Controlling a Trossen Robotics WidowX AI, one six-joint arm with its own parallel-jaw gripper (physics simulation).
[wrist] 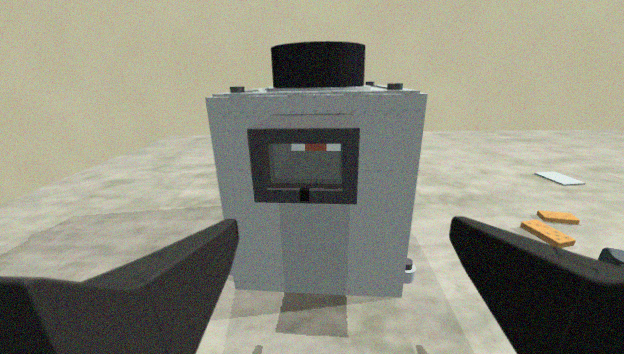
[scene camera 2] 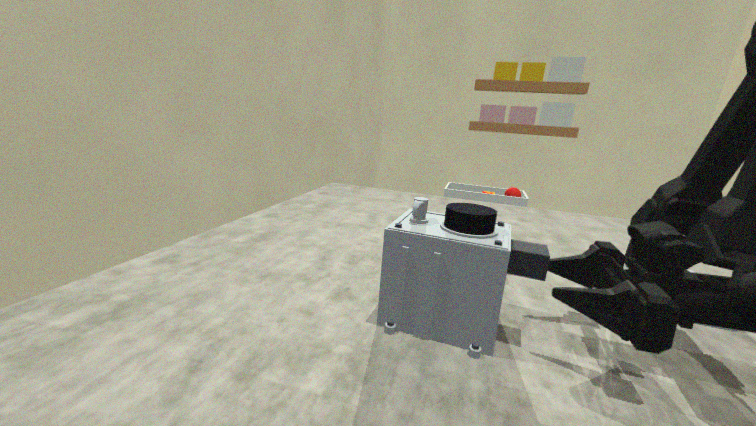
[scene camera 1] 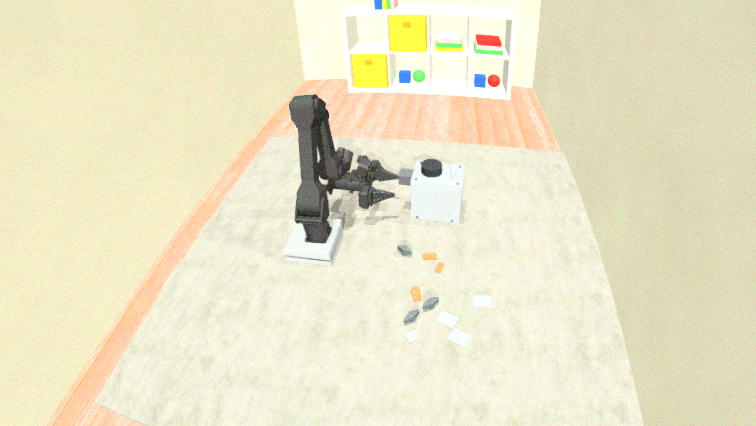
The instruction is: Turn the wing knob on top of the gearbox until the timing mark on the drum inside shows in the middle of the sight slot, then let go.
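Frame: origin at the arm's base, x left, y ahead, z down, level; centimetres.
Where they show: gripper, between the fingertips: point(wrist: 343, 228) point(scene camera 1: 397, 185); arm's base, origin of its link: point(scene camera 1: 318, 235).
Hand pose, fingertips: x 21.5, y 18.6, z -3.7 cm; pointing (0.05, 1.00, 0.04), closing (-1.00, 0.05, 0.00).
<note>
Things, the pixels of their top centre, and the offset from my fingertips. "spot": a spot on its surface instead.
- pale grey gearbox, centre of its top: point(wrist: 317, 36) point(scene camera 2: 472, 203) point(scene camera 1: 431, 162) dx +1.4, dy +10.3, dz -8.6 cm
- small light grey wing knob, centre of its top: point(scene camera 2: 421, 196) point(scene camera 1: 454, 164) dx +1.2, dy +17.1, dz -8.6 cm
- round black cap, a spot on its surface: point(wrist: 318, 65) spot: dx +1.3, dy +7.1, dz -6.6 cm
- dark sight hood, a spot on its surface: point(wrist: 304, 136) point(scene camera 1: 399, 172) spot: dx +1.6, dy +0.6, dz -3.7 cm
- black notch, a spot on its surface: point(wrist: 304, 194) spot: dx +1.6, dy +0.6, dz -1.3 cm
The pale grey gearbox point(scene camera 1: 436, 200) point(scene camera 2: 443, 293) point(wrist: 316, 240) stands upright. The small light grey wing knob point(scene camera 1: 453, 170) point(scene camera 2: 420, 210) is on its top beside a round black cap point(scene camera 1: 431, 167) point(scene camera 2: 470, 218) point(wrist: 318, 65), which hides the knob in the wrist view. The dark sight hood point(scene camera 1: 405, 176) point(scene camera 2: 529, 260) point(wrist: 304, 136) faces my gripper. In its slot, the red timing mark point(wrist: 315, 147) shows between two white patches, slightly right of the middle and of the black notch point(wrist: 304, 194). My gripper point(scene camera 1: 396, 185) point(scene camera 2: 551, 276) point(wrist: 343, 228) is open and empty in front of the hood, away from the knob.
Orange pieces point(scene camera 1: 429, 256) point(wrist: 548, 233), dark grey pieces point(scene camera 1: 404, 250) and white tiles point(scene camera 1: 481, 301) point(wrist: 559, 178) lie on the mat. A white tray point(scene camera 2: 485, 198) with a red ball point(scene camera 2: 512, 193) stands behind the gearbox in scene camera 2.
</note>
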